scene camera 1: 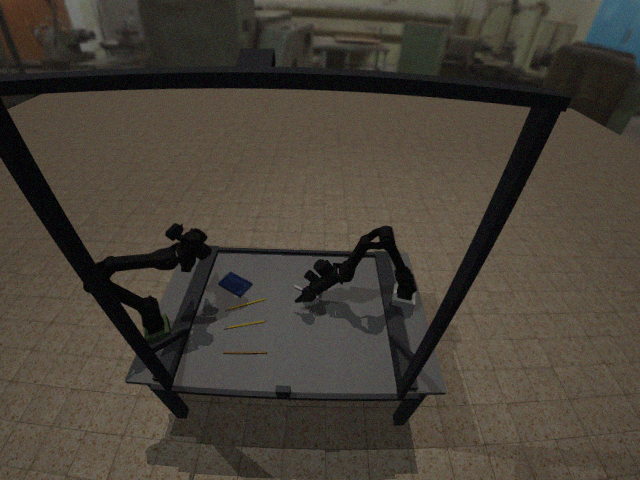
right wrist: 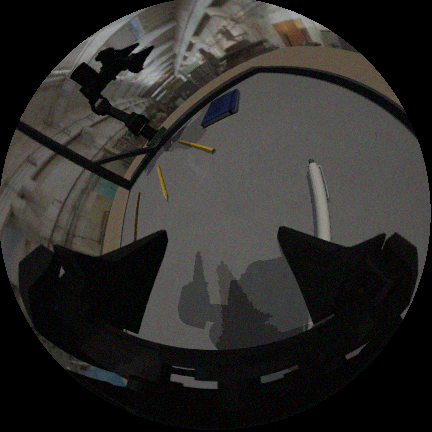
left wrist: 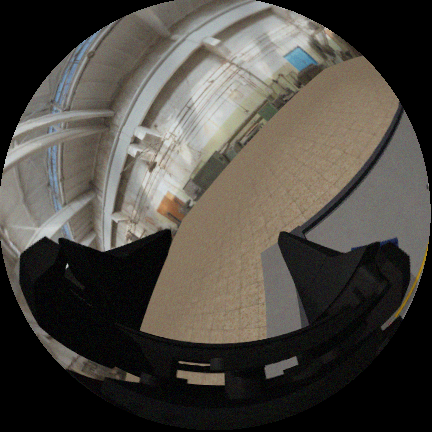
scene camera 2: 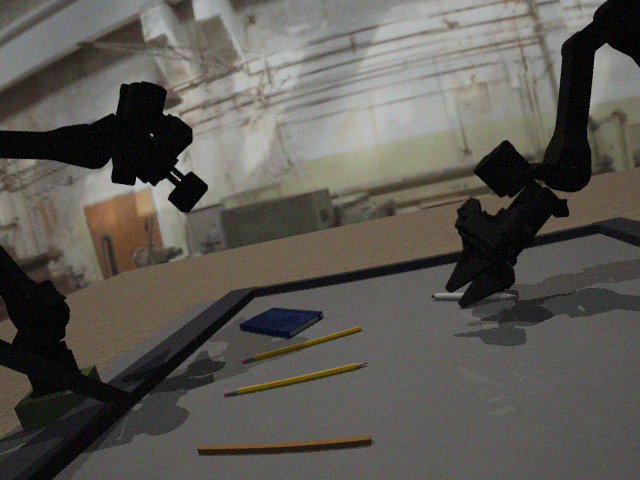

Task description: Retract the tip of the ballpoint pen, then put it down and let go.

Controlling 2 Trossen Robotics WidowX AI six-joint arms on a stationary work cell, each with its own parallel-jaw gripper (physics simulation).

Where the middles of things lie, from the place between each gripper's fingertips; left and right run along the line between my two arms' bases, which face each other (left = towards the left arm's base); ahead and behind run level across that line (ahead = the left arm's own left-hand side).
Labels:
My left gripper is now 40 mm past the blue notebook (scene camera 2: 281, 322), 140 mm to the left of it and 320 mm above it. From my left hand the other things lie so: white ballpoint pen (right wrist: 319, 190) (130 mm behind, 470 mm to the right, 320 mm below); then green object (scene camera 2: 40, 412) (260 mm behind, 180 mm to the left, 300 mm below).
The white ballpoint pen is 6 cm ahead of my right hand, 5 cm to the right of it and 3 cm below it. From my right hand the other things lie so: blue notebook: 28 cm to the left, 15 cm ahead, 3 cm below; green object: 61 cm to the left, 7 cm behind, 1 cm below.

